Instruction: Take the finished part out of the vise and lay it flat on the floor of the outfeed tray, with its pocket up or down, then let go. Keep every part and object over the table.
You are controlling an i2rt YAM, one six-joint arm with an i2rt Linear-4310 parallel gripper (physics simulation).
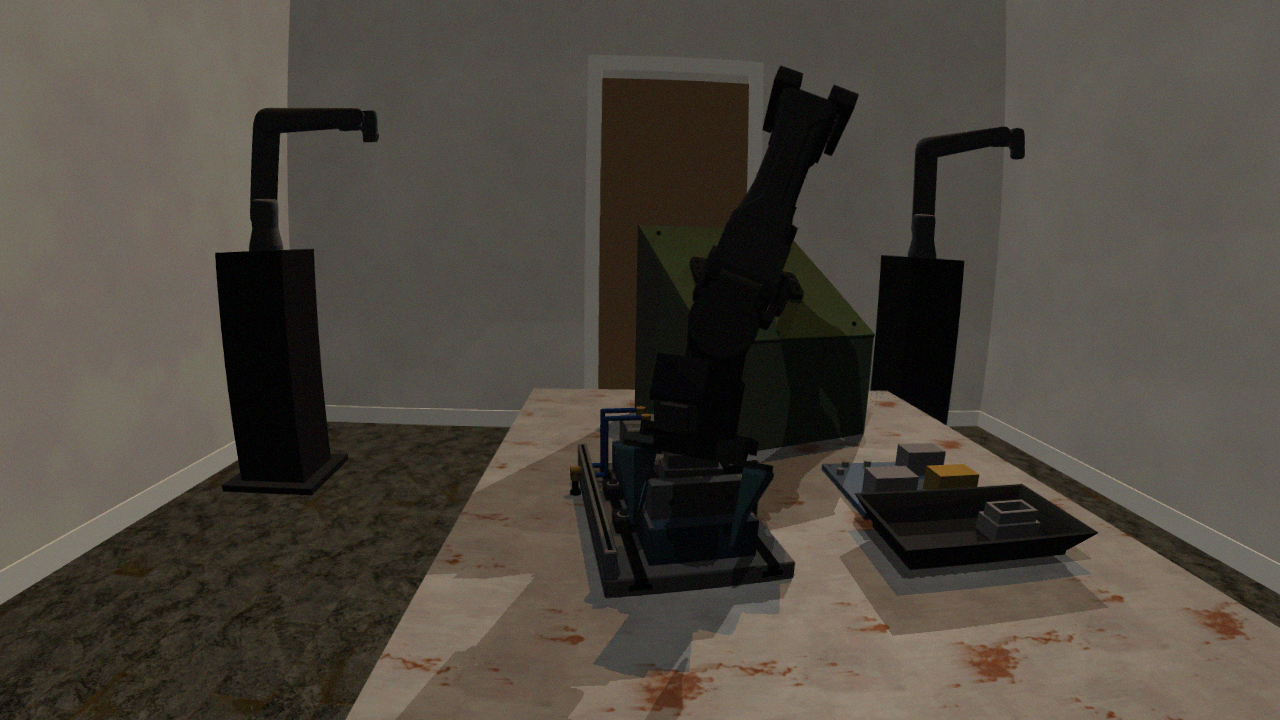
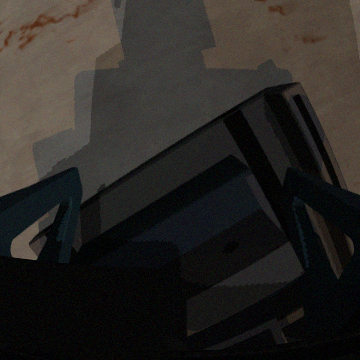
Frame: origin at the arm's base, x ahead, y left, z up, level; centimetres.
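Seen in the pictures: gripper, fingertip midpoint: (image 1: 681,535) (image 2: 181,178).
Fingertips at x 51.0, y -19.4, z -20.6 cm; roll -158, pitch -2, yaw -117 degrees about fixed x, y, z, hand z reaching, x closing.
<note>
Pixels of each thing's middle, then the offset from my fingertips to it.
- vise, body centre: (image 2: 261,357) (image 1: 669,483) dx -14.2, dy +1.0, dz -0.8 cm
- small grey piece, body centre: (image 1: 690,465) dx -7.5, dy +2.0, dz +4.0 cm
- grey pocketed part, body centre: (image 1: 1008,520) dx -2.3, dy +39.4, dz -2.8 cm
- yellow block, body centre: (image 1: 950,482) dx -14.8, dy +39.6, dz -3.1 cm
The vise (image 1: 698,537) (image 2: 220,215), with a dark blue front and grey jaw blocks, stands on a dark rail base at the table's centre. A small grey piece (image 1: 687,464) shows above the jaw block, partly hidden under the arm; whether it is the finished part I cannot tell. My gripper (image 1: 691,523) (image 2: 181,178) is open, with its teal fingers pointing down on either side of the vise's front block and nothing held between them. The black outfeed tray (image 1: 984,552) stands to the right, and a grey pocketed part (image 1: 1009,519) rests in it.
Behind the tray, a blue-grey plate (image 1: 841,474) carries two grey blocks (image 1: 920,456) (image 1: 890,478) and a yellow block (image 1: 951,475). A large green sloped housing (image 1: 819,385) stands behind the arm. Blue pipes (image 1: 604,443) rise at the vise's left.
</note>
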